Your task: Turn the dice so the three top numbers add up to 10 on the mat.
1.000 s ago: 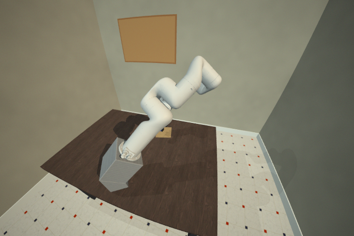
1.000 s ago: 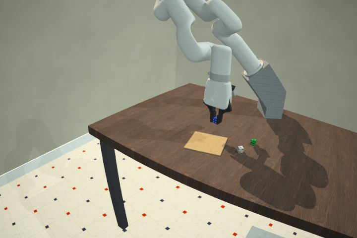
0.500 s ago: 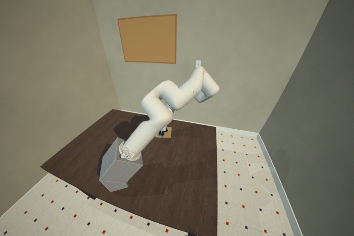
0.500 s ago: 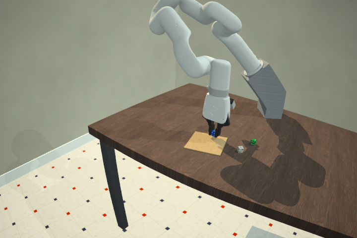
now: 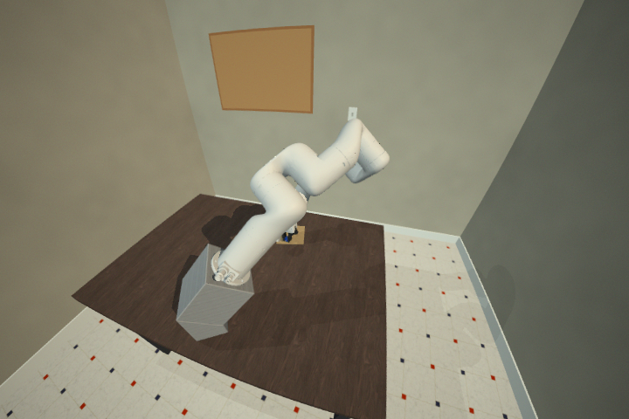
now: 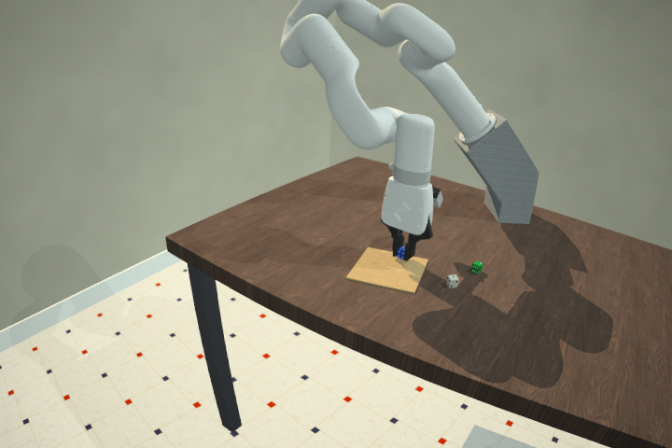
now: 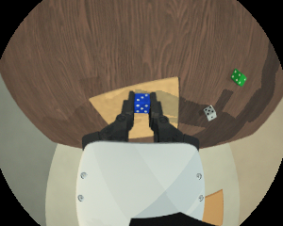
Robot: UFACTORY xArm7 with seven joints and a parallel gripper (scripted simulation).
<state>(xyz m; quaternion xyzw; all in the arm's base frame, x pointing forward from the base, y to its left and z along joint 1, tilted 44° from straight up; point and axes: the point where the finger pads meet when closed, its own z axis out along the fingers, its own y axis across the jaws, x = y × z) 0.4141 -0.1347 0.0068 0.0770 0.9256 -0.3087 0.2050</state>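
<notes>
The blue die lies 10 mm below my hand. From my hand the other things lie so: green die: 20 mm behind, 170 mm to the left, 20 mm below; then tan mat: 50 mm ahead, 10 mm to the right, 30 mm below; then white die: 60 mm ahead, 120 mm to the left, 20 mm below.
</notes>
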